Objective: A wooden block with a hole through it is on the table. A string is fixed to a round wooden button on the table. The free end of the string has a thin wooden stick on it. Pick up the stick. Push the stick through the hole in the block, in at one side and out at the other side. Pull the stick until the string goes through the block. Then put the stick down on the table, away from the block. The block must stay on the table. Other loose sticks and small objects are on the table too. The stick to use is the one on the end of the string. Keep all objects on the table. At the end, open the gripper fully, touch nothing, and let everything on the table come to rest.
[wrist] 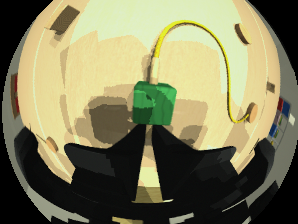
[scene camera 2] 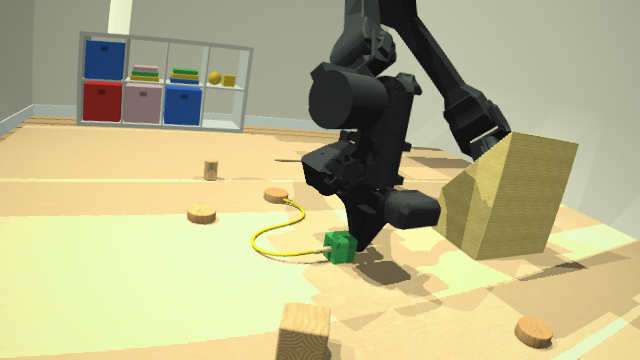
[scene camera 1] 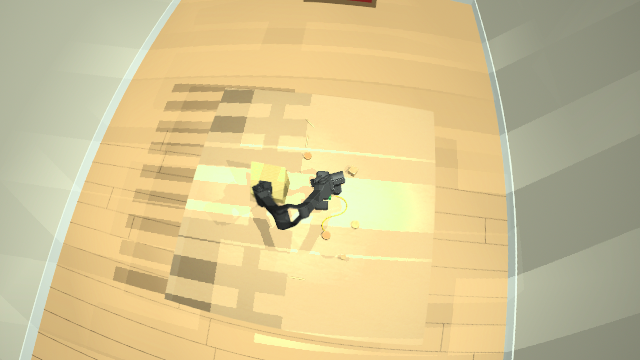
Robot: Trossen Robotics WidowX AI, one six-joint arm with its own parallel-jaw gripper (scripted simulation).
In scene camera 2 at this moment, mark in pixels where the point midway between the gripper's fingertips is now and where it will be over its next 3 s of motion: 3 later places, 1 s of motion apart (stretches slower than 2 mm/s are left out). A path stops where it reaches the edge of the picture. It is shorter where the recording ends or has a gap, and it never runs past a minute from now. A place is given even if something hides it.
My gripper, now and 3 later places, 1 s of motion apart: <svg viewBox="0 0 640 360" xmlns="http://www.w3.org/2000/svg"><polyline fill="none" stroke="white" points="356,249 376,246 398,244 410,246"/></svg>
